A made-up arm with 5 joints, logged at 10 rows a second.
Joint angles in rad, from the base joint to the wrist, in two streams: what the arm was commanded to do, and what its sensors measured. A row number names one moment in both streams.
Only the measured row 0 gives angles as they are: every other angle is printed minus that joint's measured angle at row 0.
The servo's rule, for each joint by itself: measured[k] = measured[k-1] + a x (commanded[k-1-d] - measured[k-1]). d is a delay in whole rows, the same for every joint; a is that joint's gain. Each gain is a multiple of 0.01, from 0.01 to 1. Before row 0 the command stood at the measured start. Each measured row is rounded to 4 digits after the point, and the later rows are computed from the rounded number. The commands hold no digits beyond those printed.
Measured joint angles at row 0:
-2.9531 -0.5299 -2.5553 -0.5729 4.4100
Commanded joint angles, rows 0 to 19:
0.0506 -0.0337 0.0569 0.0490 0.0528
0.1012 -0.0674 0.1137 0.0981 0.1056
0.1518 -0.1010 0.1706 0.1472 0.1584
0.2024 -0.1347 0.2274 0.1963 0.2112
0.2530 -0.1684 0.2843 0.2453 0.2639
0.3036 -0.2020 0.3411 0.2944 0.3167
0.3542 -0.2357 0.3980 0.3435 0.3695
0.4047 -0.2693 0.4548 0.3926 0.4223
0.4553 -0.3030 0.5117 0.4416 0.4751
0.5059 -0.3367 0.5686 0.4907 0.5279
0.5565 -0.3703 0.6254 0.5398 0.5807
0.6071 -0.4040 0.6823 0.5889 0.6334
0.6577 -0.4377 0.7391 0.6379 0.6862
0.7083 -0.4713 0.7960 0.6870 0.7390
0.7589 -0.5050 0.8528 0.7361 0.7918
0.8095 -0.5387 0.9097 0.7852 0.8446
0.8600 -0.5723 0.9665 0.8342 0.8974
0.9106 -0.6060 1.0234 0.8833 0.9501
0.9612 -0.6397 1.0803 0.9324 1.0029
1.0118 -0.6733 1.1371 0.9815 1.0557
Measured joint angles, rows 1 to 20:
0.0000 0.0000 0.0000 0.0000 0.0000
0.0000 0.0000 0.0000 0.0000 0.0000
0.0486 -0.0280 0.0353 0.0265 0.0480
0.0991 -0.0607 0.0839 0.0652 0.1004
0.1497 -0.0941 0.1377 0.1095 0.1532
0.2003 -0.1278 0.1933 0.1564 0.2060
0.2509 -0.1615 0.2497 0.2044 0.2587
0.3015 -0.1951 0.3064 0.2530 0.3115
0.3521 -0.2288 0.3632 0.3019 0.3643
0.4026 -0.2624 0.4200 0.3509 0.4171
0.4532 -0.2961 0.4769 0.3999 0.4699
0.5038 -0.3298 0.5338 0.4489 0.5227
0.5544 -0.3634 0.5906 0.4980 0.5755
0.6050 -0.3971 0.6475 0.5471 0.6282
0.6556 -0.4308 0.7043 0.5961 0.6810
0.7062 -0.4644 0.7612 0.6452 0.7338
0.7568 -0.4981 0.8180 0.6943 0.7866
0.8074 -0.5318 0.8749 0.7434 0.8394
0.8579 -0.5654 0.9317 0.7924 0.8922
0.9085 -0.5991 0.9886 0.8415 0.9449
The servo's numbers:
d 2
a 0.96 0.83 0.62 0.54 0.91

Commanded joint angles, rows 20 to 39:
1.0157 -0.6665 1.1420 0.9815 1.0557
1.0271 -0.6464 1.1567 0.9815 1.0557
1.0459 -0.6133 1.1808 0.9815 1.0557
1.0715 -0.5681 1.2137 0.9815 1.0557
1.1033 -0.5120 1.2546 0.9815 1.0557
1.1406 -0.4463 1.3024 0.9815 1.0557
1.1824 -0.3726 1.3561 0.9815 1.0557
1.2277 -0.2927 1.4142 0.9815 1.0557
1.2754 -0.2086 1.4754 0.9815 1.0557
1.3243 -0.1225 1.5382 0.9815 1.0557
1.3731 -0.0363 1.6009 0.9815 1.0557
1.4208 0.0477 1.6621 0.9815 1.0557
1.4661 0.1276 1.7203 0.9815 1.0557
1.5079 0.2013 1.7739 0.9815 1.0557
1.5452 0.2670 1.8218 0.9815 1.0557
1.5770 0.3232 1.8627 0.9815 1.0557
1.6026 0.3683 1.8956 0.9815 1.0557
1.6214 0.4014 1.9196 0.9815 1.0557
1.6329 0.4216 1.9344 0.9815 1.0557
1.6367 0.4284 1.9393 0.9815 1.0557
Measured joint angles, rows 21 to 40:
0.9591 -0.6328 1.0455 0.8906 0.9977
1.0097 -0.6664 1.1023 0.9397 1.0505
1.0155 -0.6665 1.1269 0.9623 1.0552
1.0266 -0.6498 1.1454 0.9727 1.0557
1.0451 -0.6195 1.1673 0.9775 1.0557
1.0704 -0.5768 1.1961 0.9797 1.0557
1.1020 -0.5230 1.2324 0.9807 1.0557
1.1391 -0.4593 1.2758 0.9811 1.0557
1.1807 -0.3873 1.3256 0.9813 1.0557
1.2258 -0.3088 1.3805 0.9814 1.0557
1.2734 -0.2256 1.4393 0.9815 1.0557
1.3223 -0.1400 1.5006 0.9815 1.0557
1.3711 -0.0539 1.5628 0.9815 1.0557
1.4188 0.0304 1.6244 0.9815 1.0557
1.4642 0.1111 1.6839 0.9815 1.0557
1.5062 0.1860 1.7397 0.9815 1.0557
1.5436 0.2532 1.7906 0.9815 1.0557
1.5757 0.3113 1.8353 0.9815 1.0557
1.6015 0.3586 1.8727 0.9815 1.0557
1.6206 0.3941 1.9018 0.9815 1.0557

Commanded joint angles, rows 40 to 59:
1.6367 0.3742 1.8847 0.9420 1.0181
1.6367 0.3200 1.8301 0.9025 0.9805
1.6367 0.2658 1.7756 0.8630 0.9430
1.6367 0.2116 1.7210 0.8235 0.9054
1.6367 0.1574 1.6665 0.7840 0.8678
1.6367 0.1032 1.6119 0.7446 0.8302
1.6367 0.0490 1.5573 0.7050 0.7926
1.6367 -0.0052 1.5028 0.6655 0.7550
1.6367 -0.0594 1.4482 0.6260 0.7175
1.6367 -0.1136 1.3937 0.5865 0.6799
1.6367 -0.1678 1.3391 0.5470 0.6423
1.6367 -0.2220 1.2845 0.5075 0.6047
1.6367 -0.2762 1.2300 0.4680 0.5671
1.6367 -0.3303 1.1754 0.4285 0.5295
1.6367 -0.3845 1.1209 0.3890 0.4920
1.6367 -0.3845 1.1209 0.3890 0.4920
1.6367 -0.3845 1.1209 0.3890 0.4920
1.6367 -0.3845 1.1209 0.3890 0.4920
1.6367 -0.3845 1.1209 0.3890 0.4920
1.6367 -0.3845 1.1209 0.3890 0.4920
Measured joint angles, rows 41 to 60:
1.6324 0.4169 1.9220 0.9815 1.0557
1.6365 0.4264 1.9327 0.9815 1.0557
1.6367 0.3831 1.9029 0.9602 1.0215
1.6367 0.3307 1.8578 0.9290 0.9842
1.6367 0.2768 1.8068 0.8934 0.9467
1.6367 0.2227 1.7536 0.8557 0.9091
1.6367 0.1685 1.6996 0.8170 0.8715
1.6367 0.1143 1.6452 0.7779 0.8339
1.6367 0.0601 1.5907 0.7385 0.7963
1.6367 0.0059 1.5362 0.6991 0.7587
1.6367 -0.0483 1.4816 0.6596 0.7212
1.6367 -0.1025 1.4271 0.6201 0.6836
1.6367 -0.1567 1.3725 0.5806 0.6460
1.6367 -0.2109 1.3179 0.5411 0.6084
1.6367 -0.2651 1.2634 0.5016 0.5708
1.6367 -0.3192 1.2088 0.4621 0.5332
1.6367 -0.3734 1.1543 0.4226 0.4957
1.6367 -0.3826 1.1336 0.4045 0.4923
1.6367 -0.3842 1.1257 0.3961 0.4920
1.6367 -0.3844 1.1227 0.3923 0.4920

